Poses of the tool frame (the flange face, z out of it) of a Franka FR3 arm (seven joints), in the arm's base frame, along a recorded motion.
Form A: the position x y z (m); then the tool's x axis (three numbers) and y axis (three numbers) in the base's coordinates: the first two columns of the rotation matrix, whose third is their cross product.
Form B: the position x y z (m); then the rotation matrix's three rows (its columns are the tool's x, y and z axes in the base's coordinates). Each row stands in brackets. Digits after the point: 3 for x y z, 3 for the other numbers.
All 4 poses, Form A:
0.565 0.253 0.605 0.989 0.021 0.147 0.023 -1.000 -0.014
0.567 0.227 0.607 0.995 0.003 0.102 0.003 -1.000 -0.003
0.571 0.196 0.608 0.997 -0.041 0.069 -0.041 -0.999 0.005
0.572 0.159 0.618 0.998 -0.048 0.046 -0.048 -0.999 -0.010
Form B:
[0.565 0.253 0.605], [[0.989 0.023 0.147], [0.021 -1.000 0.017], [0.147 -0.014 -0.989]]
[0.567 0.227 0.607], [[0.995 0.003 0.102], [0.003 -1.000 0.003], [0.102 -0.003 -0.995]]
[0.571 0.196 0.608], [[0.997 -0.041 0.069], [-0.041 -0.999 -0.008], [0.069 0.005 -0.998]]
[0.572 0.159 0.618], [[0.998 -0.048 0.046], [-0.048 -0.999 0.008], [0.046 -0.010 -0.999]]

